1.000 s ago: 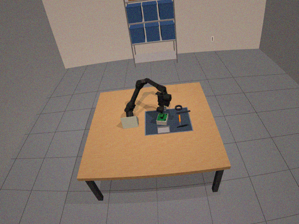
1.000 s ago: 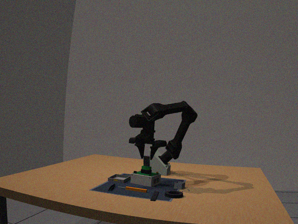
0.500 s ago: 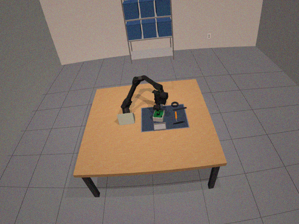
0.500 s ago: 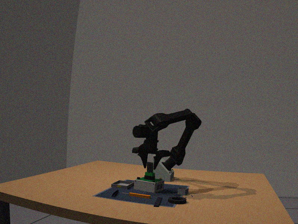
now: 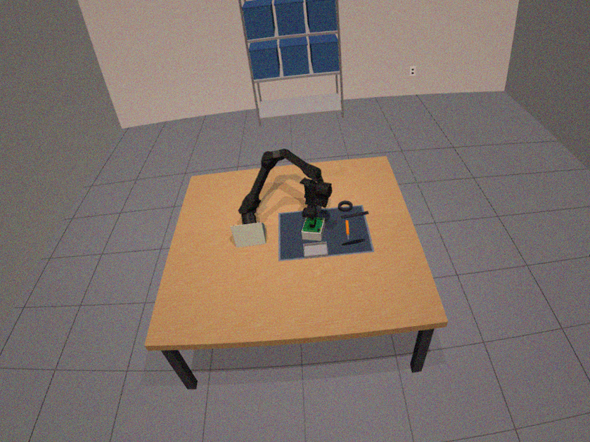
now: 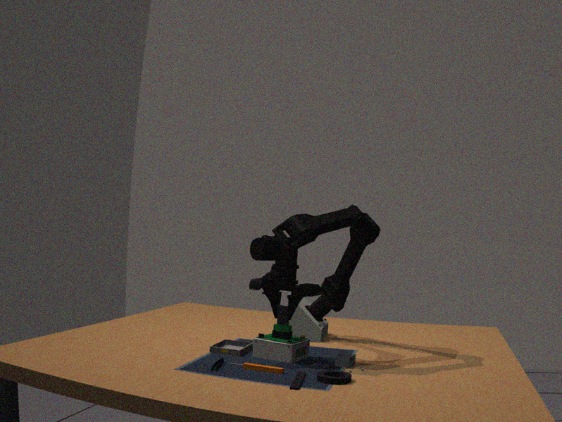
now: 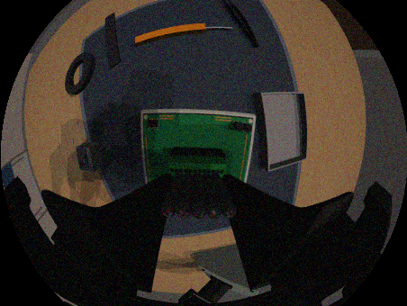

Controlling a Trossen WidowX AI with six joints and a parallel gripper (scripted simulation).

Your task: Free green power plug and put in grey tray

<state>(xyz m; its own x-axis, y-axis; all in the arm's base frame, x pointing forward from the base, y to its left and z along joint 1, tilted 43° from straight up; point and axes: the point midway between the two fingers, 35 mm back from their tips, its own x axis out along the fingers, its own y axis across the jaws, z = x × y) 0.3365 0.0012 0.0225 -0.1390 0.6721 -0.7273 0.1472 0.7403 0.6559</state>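
My gripper tip is now 2 cm above the green power plug. Round my gripper tip: dark blue mat: 11 cm below, 5 cm ahead; then grey tray: 14 cm to the right, 10 cm below, 1 cm ahead; then orange screwdriver: 17 cm ahead, 10 cm below, 2 cm to the left.
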